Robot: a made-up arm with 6 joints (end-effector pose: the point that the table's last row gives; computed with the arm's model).
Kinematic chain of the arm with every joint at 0, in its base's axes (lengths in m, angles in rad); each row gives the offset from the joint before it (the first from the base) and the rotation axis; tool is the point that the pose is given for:
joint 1: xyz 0 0 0.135 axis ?
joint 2: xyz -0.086 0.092 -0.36 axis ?
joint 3: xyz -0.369 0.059 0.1 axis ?
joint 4: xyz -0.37 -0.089 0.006 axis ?
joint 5: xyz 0.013 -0.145 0 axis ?
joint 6: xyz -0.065 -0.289 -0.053 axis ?
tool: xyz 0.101 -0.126 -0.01
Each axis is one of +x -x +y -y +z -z.
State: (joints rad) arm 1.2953 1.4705 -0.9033 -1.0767 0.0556 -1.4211
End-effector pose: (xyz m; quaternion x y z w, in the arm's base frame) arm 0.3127 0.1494 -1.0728 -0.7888 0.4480 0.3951 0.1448
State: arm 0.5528 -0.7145 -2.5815 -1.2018 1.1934 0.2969
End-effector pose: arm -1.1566 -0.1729 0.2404 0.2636 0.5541 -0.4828 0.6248
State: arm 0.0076 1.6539 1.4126 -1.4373 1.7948 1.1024
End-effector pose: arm -0.3782 0.1515 -1.4279 0.0190 0.6153 0.7631 0.1969
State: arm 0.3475 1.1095 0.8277 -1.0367 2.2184 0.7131
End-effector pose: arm -0.8893 -0.0433 -1.0515 -0.2107 -0.4239 -0.8729 0.1184
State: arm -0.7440 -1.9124 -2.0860 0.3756 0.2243 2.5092
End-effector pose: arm 0.1001 0.4994 0.7642 -0.8096 -0.1409 -0.5172 0.2392
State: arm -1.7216 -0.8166 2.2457 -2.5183 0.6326 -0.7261
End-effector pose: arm 0.3943 0.1755 0.8855 -0.3274 -0.6257 0.4062 0.5799
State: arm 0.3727 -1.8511 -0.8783 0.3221 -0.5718 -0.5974
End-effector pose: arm -0.2999 -0.1694 0.6560 0.1370 0.5974 -0.5032 0.6091
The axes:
joint 1: +z
joint 2: -y
joint 3: -x
joint 4: +y
joint 5: -x
joint 6: +y

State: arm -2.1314 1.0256 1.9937 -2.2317 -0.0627 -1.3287
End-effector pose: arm 0.9086 0.6926 -0.4950 -0.4744 0.0131 0.6853 0.5524
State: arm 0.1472 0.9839 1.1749 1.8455 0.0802 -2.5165
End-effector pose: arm -1.0579 -0.1477 -0.3628 -0.4973 -0.6406 -0.0102 0.5850
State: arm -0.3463 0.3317 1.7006 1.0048 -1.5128 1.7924
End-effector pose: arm -1.1598 0.4359 -0.3815 0.4726 0.4952 -0.4156 0.5989
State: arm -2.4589 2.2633 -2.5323 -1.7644 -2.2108 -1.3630
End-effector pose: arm -0.0101 -0.1854 -0.5472 -0.7410 0.2165 -0.6212 0.1345
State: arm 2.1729 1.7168 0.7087 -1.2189 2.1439 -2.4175
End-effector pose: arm -0.1200 -0.1139 -1.3251 0.5049 0.7415 0.4203 0.1363
